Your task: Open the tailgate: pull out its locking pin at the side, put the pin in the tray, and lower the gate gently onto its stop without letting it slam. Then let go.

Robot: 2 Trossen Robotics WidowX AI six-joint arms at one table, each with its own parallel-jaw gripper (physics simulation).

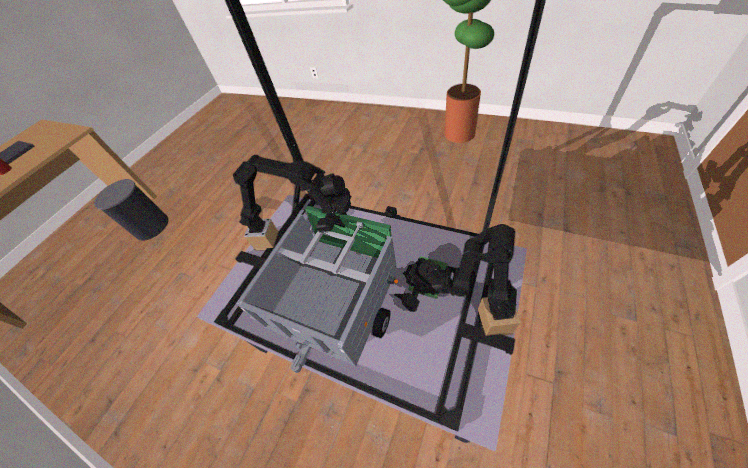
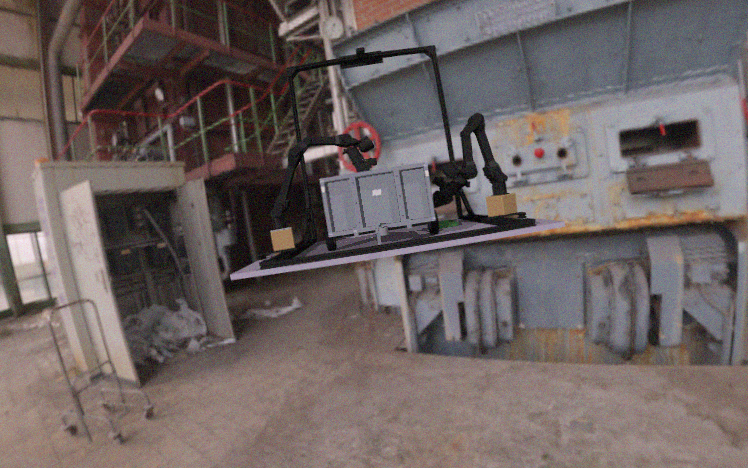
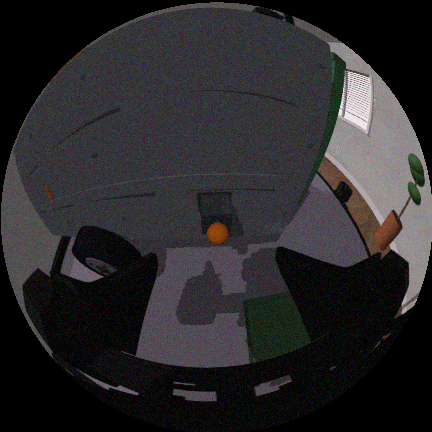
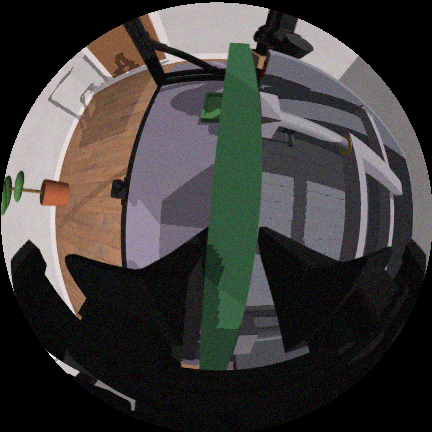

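Pixels of known places: left gripper, fingertip midpoint: (image 1: 399, 284) (image 3: 217, 257); right gripper, fingertip midpoint: (image 1: 346, 223); left arm's base at its link origin: (image 1: 501, 309) (image 2: 500, 194) (image 4: 263, 52); right arm's base at its link origin: (image 1: 257, 227) (image 2: 280, 228).
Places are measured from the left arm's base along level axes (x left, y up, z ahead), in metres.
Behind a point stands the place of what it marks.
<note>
The grey trailer (image 1: 319, 298) @(x -0.130, y -0.020, z 0.627 m) (image 2: 377, 198) @(x 0.023, y 0.063, z 0.666 m) has a green tailgate (image 1: 375, 231) @(x -0.286, y 0.140, z 0.383 m) (image 3: 336, 100) @(x -0.268, y 0.110, z 0.331 m) (image 4: 237, 150) @(x -0.333, y 0.173, z 0.455 m) standing upright at its far end. The locking pin's orange knob (image 1: 395, 281) @(x -0.149, y 0.006, z 0.336 m) (image 3: 217, 233) @(x -0.150, y 0.007, z 0.330 m) sticks out low on the trailer's right side. My left gripper (image 1: 399, 285) @(x -0.147, y -0.012, z 0.324 m) (image 3: 217, 257) @(x -0.147, y -0.012, z 0.324 m) is open and empty, its fingers spread on either side of the knob and apart from it. My right gripper (image 4: 236, 233) @(x -0.344, y 0.135, z 0.491 m) is partly open over the tailgate's top edge, one finger on each side, not clamped. The green tray (image 1: 439, 263) @(x -0.264, y -0.098, z 0.150 m) (image 3: 248, 327) @(x -0.152, y -0.099, z 0.257 m) (image 4: 204, 107) @(x -0.285, y -0.096, z 0.187 m) lies beside the trailer, partly under my left arm.
A black wheel (image 1: 380, 322) @(x -0.010, y -0.015, z 0.403 m) (image 3: 102, 250) @(x -0.051, y -0.023, z 0.381 m) stands beside the left gripper. White bars (image 1: 347, 253) @(x -0.190, y 0.163, z 0.480 m) cross the trailer's open top near the tailgate. A black frame (image 1: 380, 392) @(x 0.195, y -0.097, z 0.428 m) surrounds the trailer on the lilac mat (image 1: 397, 353) @(x 0.071, y -0.116, z 0.361 m).
</note>
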